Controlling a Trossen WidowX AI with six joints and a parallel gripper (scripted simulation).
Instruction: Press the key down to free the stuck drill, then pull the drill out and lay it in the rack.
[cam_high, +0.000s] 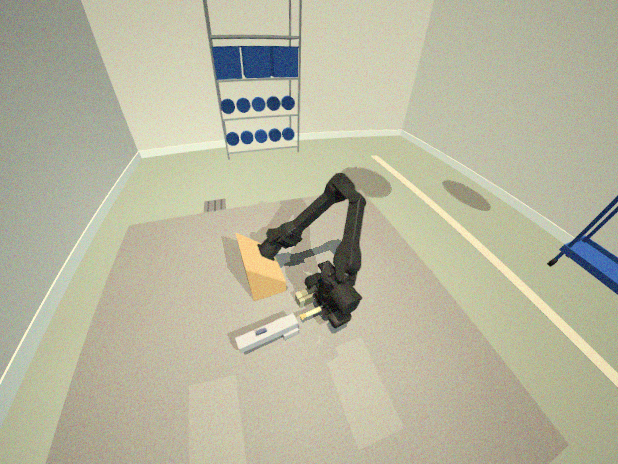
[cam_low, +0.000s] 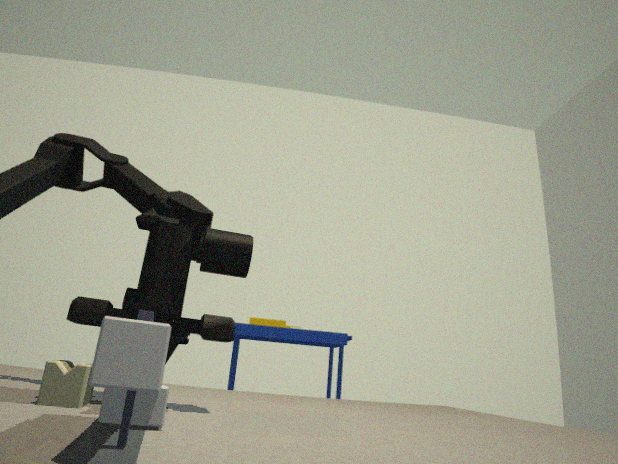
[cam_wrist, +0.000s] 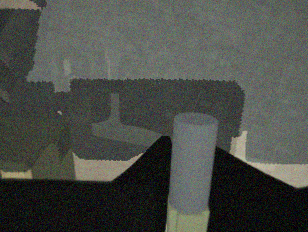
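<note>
Right now my gripper tip is 7 cm past the rack block, 3 cm to the left of it and 1 cm below it. The rest, counted from my gripper tip: housing: 2 cm ahead, 19 cm to the right, 3 cm above; drill: 2 cm ahead, 22 cm to the right, 4 cm above.
</note>
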